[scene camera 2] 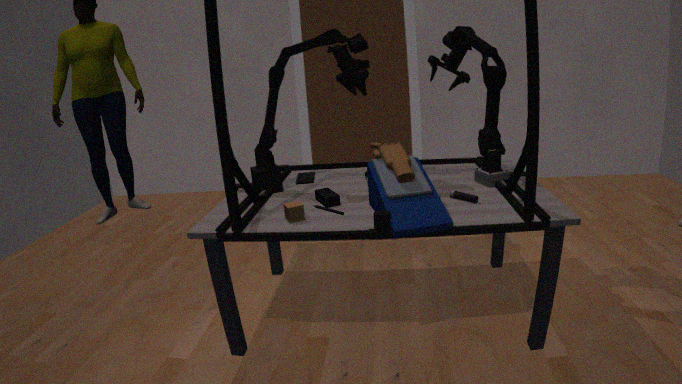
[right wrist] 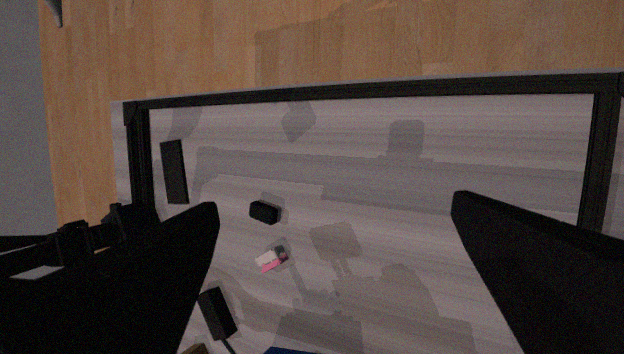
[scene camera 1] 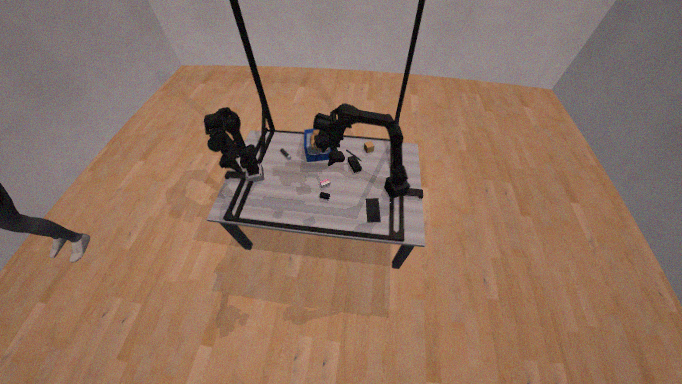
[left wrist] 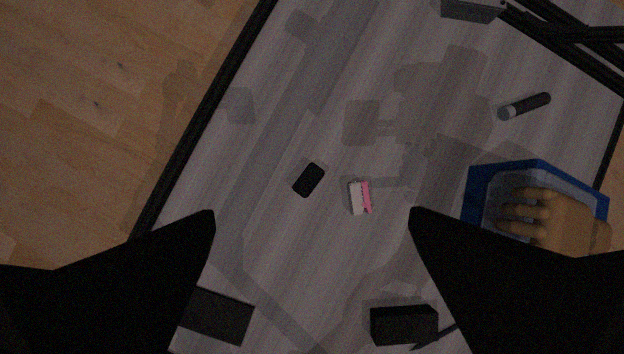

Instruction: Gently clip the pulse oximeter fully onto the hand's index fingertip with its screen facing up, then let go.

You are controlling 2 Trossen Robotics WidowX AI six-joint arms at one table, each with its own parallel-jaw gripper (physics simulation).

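Frame: origin at the left arm's base, x right, y ahead, z up, level; metres.
Seen in the pictures: left gripper, between the fingertips: (scene camera 2: pixel 360 95) (scene camera 1: pixel 325 159) (left wrist: pixel 313 218); right gripper, between the fingertips: (scene camera 2: pixel 439 86) (right wrist: pixel 335 208) (scene camera 1: pixel 249 171); left arm's base, origin of its link: (scene camera 2: pixel 265 167) (right wrist: pixel 114 232) (scene camera 1: pixel 398 181); right arm's base, origin of its link: (scene camera 2: pixel 492 170) (scene camera 1: pixel 253 170).
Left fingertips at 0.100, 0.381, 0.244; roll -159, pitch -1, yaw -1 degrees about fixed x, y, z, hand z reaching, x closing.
Observation:
Offsets run from my left fingertips to a thing's top centre, as dx, dy, dz.
The pulse oximeter @(+0.099, -0.009, -0.307) (scene camera 1: pixel 325 183) (left wrist: pixel 359 198) (right wrist: pixel 271 259), a small white and pink clip, lies on the table; it seems to rest on its side. The tan hand (scene camera 2: pixel 397 157) (left wrist: pixel 565 225) lies on a grey pad on a blue wedge (scene camera 2: pixel 425 215) (left wrist: pixel 472 185), its fingers pointing towards the table's middle. My left gripper (scene camera 2: pixel 361 93) (left wrist: pixel 313 218) is open and empty, high above the table; in its wrist view the oximeter shows between the fingertips. My right gripper (scene camera 2: pixel 441 85) (right wrist: pixel 335 208) is open and empty, raised at the other side. The screen is too small to make out.
A small black block @(+0.013, +0.023, -0.306) (scene camera 1: pixel 325 195) (left wrist: pixel 308 180) (right wrist: pixel 264 212) lies near the oximeter. A black box @(+0.172, -0.233, -0.304) (scene camera 1: pixel 354 164) (scene camera 2: pixel 327 196), a dark pen @(+0.251, -0.264, -0.330) (scene camera 2: pixel 329 209), a tan cube @(+0.266, -0.380, -0.289) (scene camera 1: pixel 369 147) (scene camera 2: pixel 294 212), a flat black slab @(-0.168, -0.200, -0.331) (scene camera 1: pixel 373 210) and a dark cylinder @(+0.429, +0.153, -0.311) (scene camera 1: pixel 285 153) (left wrist: pixel 525 106) lie around.

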